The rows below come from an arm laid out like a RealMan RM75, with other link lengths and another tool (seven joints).
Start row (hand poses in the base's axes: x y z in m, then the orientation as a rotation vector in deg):
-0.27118 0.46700 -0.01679 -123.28 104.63 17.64
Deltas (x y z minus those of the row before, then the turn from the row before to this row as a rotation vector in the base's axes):
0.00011 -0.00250 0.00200 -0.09 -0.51 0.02
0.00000 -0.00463 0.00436 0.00 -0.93 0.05
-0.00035 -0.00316 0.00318 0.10 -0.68 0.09
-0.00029 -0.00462 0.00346 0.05 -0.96 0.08
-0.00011 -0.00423 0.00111 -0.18 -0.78 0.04
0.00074 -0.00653 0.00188 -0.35 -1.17 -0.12
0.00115 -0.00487 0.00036 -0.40 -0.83 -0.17
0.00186 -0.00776 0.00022 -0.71 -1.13 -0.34
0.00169 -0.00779 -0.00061 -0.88 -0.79 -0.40
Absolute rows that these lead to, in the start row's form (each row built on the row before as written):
-0.27107 0.46450 -0.01479 -123.24 104.38 16.99
-0.27107 0.45987 -0.01043 -123.07 103.82 15.95
-0.27142 0.45671 -0.00725 -122.93 103.31 15.29
-0.27171 0.45209 -0.00379 -122.74 102.68 14.28
-0.27182 0.44786 -0.00268 -122.71 102.30 13.27
-0.27108 0.44133 -0.00080 -122.53 101.94 11.65
-0.26993 0.43646 -0.00044 -122.42 101.84 10.35
-0.26807 0.42870 -0.00022 -122.28 101.88 8.42
-0.26638 0.42091 -0.00083 -122.28 102.24 6.70

